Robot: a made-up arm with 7 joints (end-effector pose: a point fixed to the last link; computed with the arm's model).
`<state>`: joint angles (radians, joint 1 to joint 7).
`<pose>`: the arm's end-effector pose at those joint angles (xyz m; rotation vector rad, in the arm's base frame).
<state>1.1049 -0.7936 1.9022 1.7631 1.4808 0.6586 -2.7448</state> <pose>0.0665 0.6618 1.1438 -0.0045 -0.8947 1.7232</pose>
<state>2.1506 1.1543 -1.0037 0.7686 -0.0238 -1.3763 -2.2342</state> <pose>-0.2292 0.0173 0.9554 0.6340 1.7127 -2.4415</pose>
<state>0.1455 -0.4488 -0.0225 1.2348 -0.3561 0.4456 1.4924</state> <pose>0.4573 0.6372 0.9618 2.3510 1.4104 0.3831</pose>
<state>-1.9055 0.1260 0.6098 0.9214 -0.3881 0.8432 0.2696</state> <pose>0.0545 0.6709 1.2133 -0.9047 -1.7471 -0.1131</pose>
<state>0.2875 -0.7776 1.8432 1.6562 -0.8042 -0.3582 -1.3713</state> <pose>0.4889 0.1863 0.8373 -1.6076 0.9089 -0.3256</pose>
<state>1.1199 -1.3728 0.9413 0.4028 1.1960 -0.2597 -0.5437</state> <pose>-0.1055 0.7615 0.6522 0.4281 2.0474 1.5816</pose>
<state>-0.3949 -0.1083 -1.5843 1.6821 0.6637 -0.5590 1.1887</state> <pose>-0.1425 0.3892 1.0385 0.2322 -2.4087 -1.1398</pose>
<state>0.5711 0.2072 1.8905 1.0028 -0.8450 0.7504 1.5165</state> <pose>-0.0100 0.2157 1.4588 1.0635 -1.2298 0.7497</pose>
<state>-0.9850 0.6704 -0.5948 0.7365 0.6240 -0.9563 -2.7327</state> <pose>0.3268 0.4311 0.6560 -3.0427 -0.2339 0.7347</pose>
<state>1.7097 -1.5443 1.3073 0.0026 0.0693 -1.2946 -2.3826</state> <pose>-0.1920 0.2173 0.5891 1.7017 -0.9630 -1.5161</pose>
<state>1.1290 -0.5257 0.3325 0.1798 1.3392 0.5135 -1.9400</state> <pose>0.2406 0.7051 1.1031 0.4553 -0.2141 1.3058</pose>
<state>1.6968 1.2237 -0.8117 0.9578 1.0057 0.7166 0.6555</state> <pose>0.0793 -0.0517 1.4138 -0.5761 -0.7713 -1.2683</pose>
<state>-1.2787 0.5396 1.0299 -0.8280 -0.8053 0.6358 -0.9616</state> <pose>-0.2972 0.5414 0.6530 -0.9684 1.4728 1.8656</pose>
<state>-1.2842 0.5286 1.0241 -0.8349 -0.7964 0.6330 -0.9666</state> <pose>-0.2974 0.5416 0.6595 -0.9607 1.4699 1.8756</pose>
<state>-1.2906 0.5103 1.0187 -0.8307 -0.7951 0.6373 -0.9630</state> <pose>-0.2989 0.5447 0.6721 -0.9335 1.4673 1.8914</pose>
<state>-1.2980 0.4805 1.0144 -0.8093 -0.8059 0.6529 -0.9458</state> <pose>-0.3023 0.5522 0.6945 -0.8758 1.4648 1.9158</pose>
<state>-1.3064 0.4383 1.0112 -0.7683 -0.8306 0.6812 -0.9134</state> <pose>-0.3071 0.5635 0.7286 -0.7836 1.4629 1.9494</pose>
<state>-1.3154 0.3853 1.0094 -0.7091 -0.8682 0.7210 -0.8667</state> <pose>-0.3117 0.5769 0.7743 -0.6593 1.4633 1.9899</pose>
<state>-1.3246 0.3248 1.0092 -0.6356 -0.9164 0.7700 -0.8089</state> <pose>-0.3142 0.5899 0.8297 -0.5095 1.4661 2.0343</pose>
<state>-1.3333 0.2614 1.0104 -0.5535 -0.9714 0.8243 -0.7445</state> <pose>-0.3130 0.5999 0.8911 -0.3445 1.4721 2.0789</pose>
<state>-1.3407 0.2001 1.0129 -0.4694 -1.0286 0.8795 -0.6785</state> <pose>-0.3076 0.6056 0.9534 -0.1769 1.4814 2.1203</pose>
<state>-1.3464 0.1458 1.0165 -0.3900 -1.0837 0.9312 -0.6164</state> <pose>-0.2986 0.6070 1.0107 -0.0203 1.4926 2.1554</pose>
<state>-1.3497 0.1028 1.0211 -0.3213 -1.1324 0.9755 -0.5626</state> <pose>-0.2883 0.6058 1.0578 0.1127 1.5047 2.1817</pose>
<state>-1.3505 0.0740 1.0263 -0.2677 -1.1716 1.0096 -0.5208</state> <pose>-0.2790 0.6041 1.0913 0.2124 1.5159 2.1982</pose>
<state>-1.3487 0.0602 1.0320 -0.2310 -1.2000 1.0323 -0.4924</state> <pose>-0.2730 0.6038 1.1101 0.2745 1.5251 2.2050</pose>
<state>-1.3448 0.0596 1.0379 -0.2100 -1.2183 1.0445 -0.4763</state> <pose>-0.2707 0.6054 1.1159 0.3017 1.5318 2.2036</pose>
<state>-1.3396 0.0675 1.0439 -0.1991 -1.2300 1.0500 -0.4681</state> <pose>-0.2712 0.6085 1.1134 0.3062 1.5370 2.1970</pose>
